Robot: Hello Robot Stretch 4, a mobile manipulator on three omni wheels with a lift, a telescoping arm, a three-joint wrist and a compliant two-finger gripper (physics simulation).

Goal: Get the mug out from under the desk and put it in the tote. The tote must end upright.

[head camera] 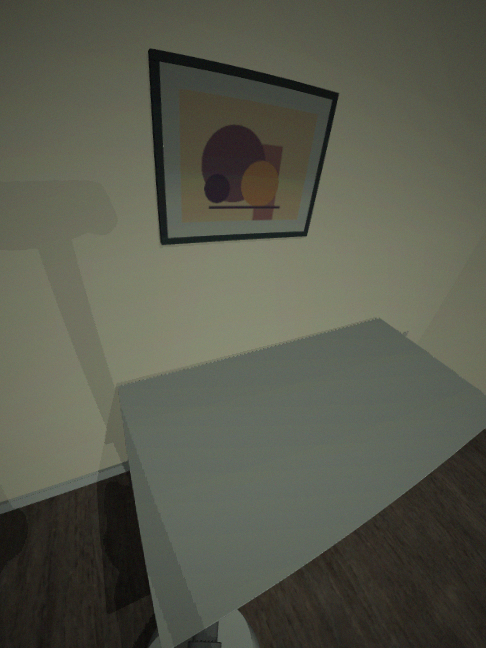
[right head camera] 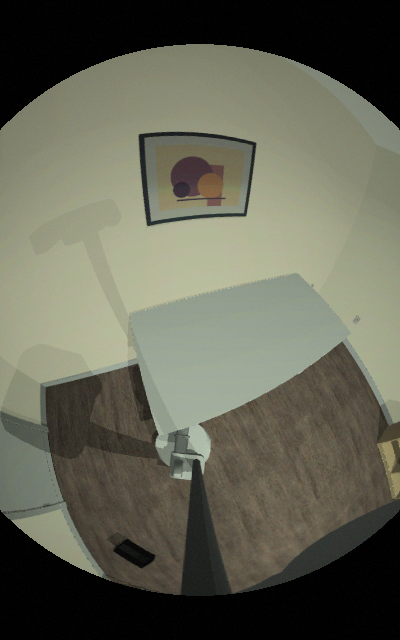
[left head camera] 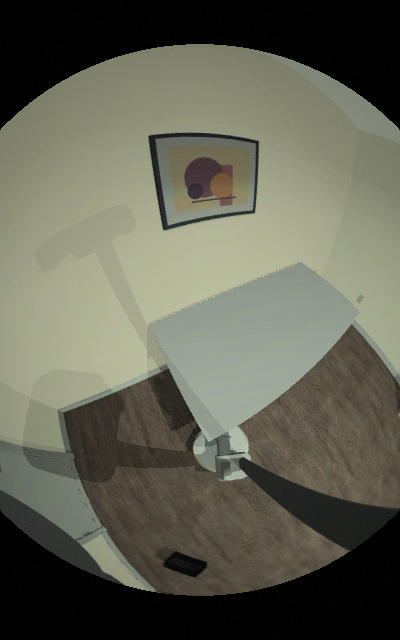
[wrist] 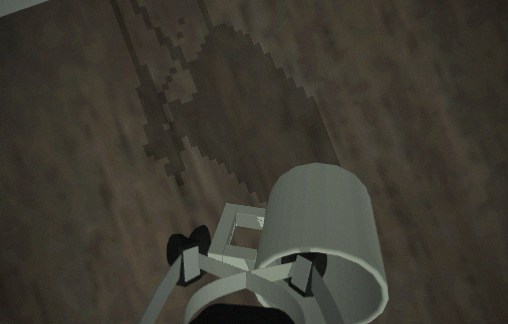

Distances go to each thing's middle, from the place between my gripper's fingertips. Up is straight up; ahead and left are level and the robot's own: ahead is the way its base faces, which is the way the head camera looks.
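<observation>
Counted from my hand: pale grey mug [wrist: 317,207] 10 mm ahead, 30 mm to the right, 30 mm above; framed picture [head camera: 238,153] 70 mm to the left, 270 mm ahead, 1460 mm above.
</observation>
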